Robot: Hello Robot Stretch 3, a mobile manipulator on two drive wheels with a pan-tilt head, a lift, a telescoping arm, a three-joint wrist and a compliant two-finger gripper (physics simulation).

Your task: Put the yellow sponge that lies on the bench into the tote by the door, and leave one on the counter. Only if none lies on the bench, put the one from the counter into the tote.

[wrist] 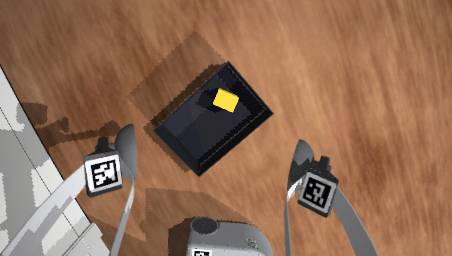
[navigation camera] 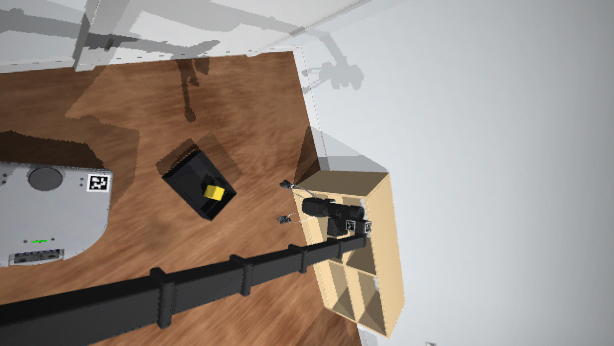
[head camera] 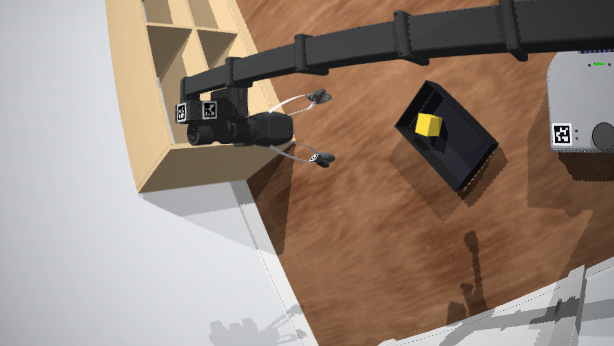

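Seen in the pictures: gripper, fingertip midpoint: (wrist: 215, 150) (navigation camera: 279, 201) (head camera: 329, 127); robot's base at its link origin: (navigation camera: 46, 177) (head camera: 602, 135).
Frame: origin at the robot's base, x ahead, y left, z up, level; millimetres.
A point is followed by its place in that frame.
A yellow sponge (head camera: 428, 125) @(x -31, y -601, z 102 mm) (navigation camera: 214, 192) @(x -30, y -599, z 101 mm) (wrist: 226, 100) @(x -36, y -623, z 104 mm) lies inside the black tote (head camera: 461, 186) @(x 161, y -503, z 63 mm) (navigation camera: 182, 192) @(x -33, y -444, z 96 mm) (wrist: 176, 152) @(x 101, y -451, z 94 mm), near one of its short ends. The tote stands on the wooden floor. My gripper (head camera: 322, 128) @(x -22, y -625, z 566 mm) (navigation camera: 285, 202) @(x -22, y -625, z 566 mm) (wrist: 215, 150) @(x -22, y -625, z 566 mm) is open and empty. It hangs above the floor to the side of the tote, with its wrist over the corner of a wooden shelf unit, and is apart from the tote and the sponge. The bench and the counter cannot be made out in these views.
The wooden shelf unit (head camera: 212, 167) @(x 90, y -1426, z 317 mm) (navigation camera: 392, 260) @(x -467, y -1762, z 610 mm) stands against the pale wall, under my wrist and arm. My grey base (head camera: 570, 100) @(x -93, y -98, z 160 mm) (navigation camera: 65, 210) @(x -96, y -53, z 160 mm) (wrist: 230, 237) @(x -91, y -170, z 106 mm) stands on the other side of the tote. A white door panel (head camera: 570, 295) @(x 422, y -69, z 240 mm) is at the head view's lower right.
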